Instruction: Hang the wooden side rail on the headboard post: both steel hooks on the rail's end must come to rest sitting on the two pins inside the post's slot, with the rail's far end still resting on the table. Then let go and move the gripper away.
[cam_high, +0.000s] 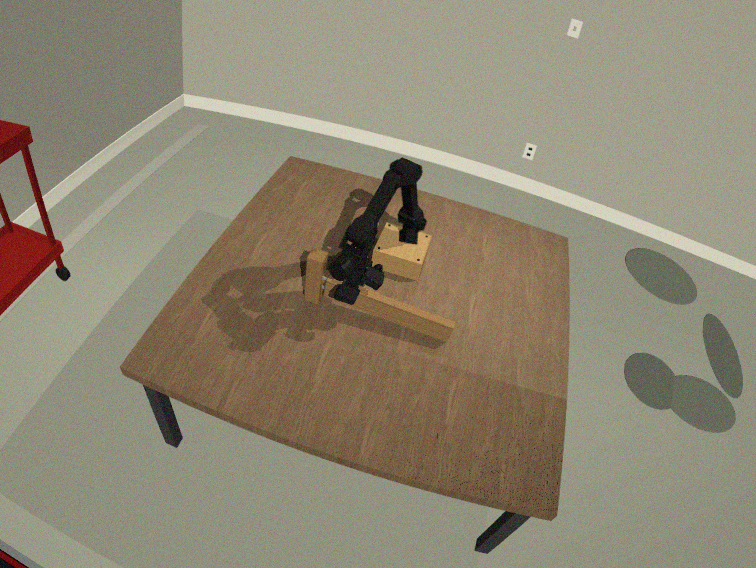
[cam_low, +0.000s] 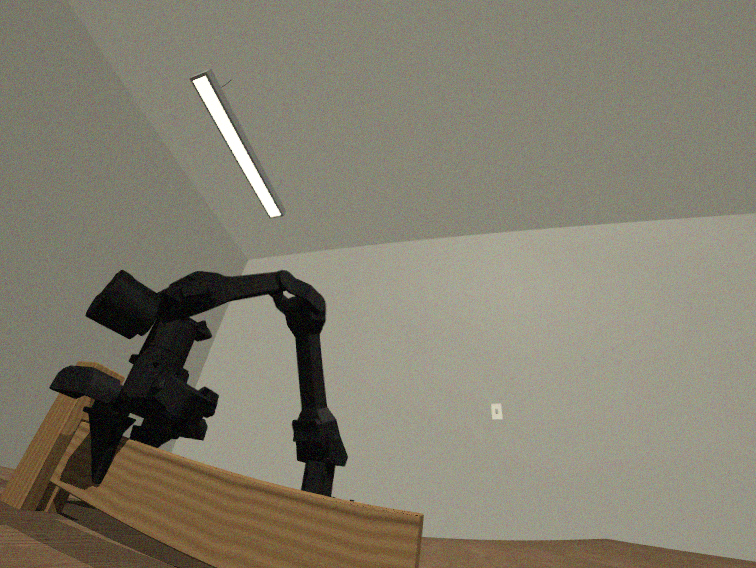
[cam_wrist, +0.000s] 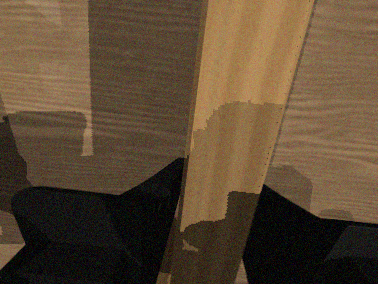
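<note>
My gripper tip is now 2 cm past the headboard post, 12 cm to the left of it and 4 cm below it.
</note>
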